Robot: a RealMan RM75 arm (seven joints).
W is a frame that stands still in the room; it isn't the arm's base.
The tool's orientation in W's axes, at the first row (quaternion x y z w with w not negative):
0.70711 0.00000 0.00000 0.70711
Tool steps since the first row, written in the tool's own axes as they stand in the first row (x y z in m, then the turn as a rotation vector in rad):
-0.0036 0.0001 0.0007 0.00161 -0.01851 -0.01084
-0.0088 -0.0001 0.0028 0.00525 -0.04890 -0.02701
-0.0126 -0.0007 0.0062 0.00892 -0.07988 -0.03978
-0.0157 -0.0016 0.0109 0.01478 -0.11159 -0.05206
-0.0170 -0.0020 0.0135 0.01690 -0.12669 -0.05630
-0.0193 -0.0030 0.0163 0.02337 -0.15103 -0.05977
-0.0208 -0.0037 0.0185 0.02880 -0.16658 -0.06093
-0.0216 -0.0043 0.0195 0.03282 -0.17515 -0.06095
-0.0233 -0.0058 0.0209 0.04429 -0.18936 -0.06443
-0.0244 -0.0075 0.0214 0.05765 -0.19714 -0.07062
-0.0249 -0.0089 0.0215 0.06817 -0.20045 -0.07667
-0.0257 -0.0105 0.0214 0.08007 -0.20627 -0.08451
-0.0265 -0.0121 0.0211 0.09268 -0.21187 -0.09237
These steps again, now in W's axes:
-0.0036 -0.0007 0.0001 0.00161 0.01084 -0.01851
-0.0088 -0.0028 -0.0001 0.00525 0.02701 -0.04890
-0.0126 -0.0062 -0.0007 0.00892 0.03978 -0.07988
-0.0157 -0.0109 -0.0016 0.01478 0.05206 -0.11159
-0.0170 -0.0135 -0.0020 0.01690 0.05630 -0.12669
-0.0193 -0.0163 -0.0030 0.02337 0.05977 -0.15103
-0.0208 -0.0185 -0.0037 0.02880 0.06093 -0.16658
-0.0216 -0.0195 -0.0043 0.03282 0.06095 -0.17515
-0.0233 -0.0209 -0.0058 0.04429 0.06443 -0.18936
-0.0244 -0.0214 -0.0075 0.05765 0.07062 -0.19714
-0.0249 -0.0215 -0.0089 0.06817 0.07667 -0.20045
-0.0257 -0.0214 -0.0105 0.08007 0.08451 -0.20627
-0.0265 -0.0211 -0.0121 0.09268 0.09237 -0.21187

